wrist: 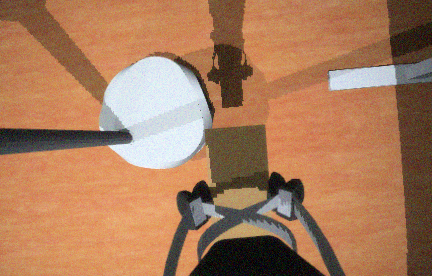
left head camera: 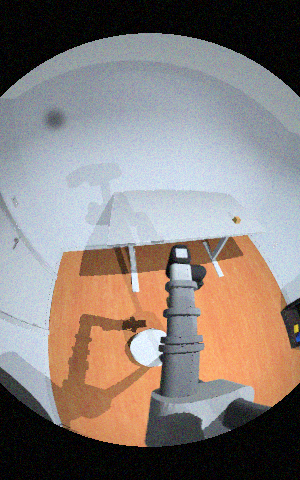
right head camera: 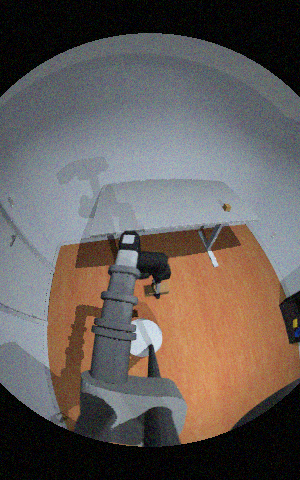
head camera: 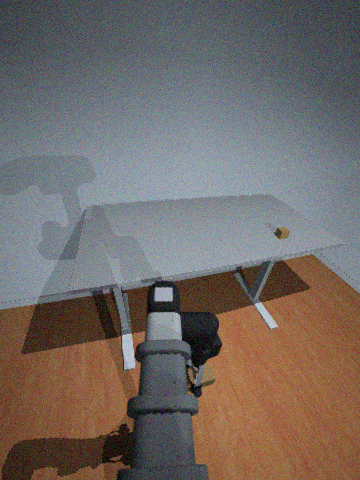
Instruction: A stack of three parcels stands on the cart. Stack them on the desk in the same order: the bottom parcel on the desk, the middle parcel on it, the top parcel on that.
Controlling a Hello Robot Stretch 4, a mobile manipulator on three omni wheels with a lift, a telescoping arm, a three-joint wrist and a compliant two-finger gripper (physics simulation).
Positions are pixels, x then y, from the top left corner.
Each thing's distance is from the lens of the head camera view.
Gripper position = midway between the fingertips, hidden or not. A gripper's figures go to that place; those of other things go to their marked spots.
gripper (head camera: 191,379): 0.73 m
grey desk (head camera: 125,244): 1.02 m
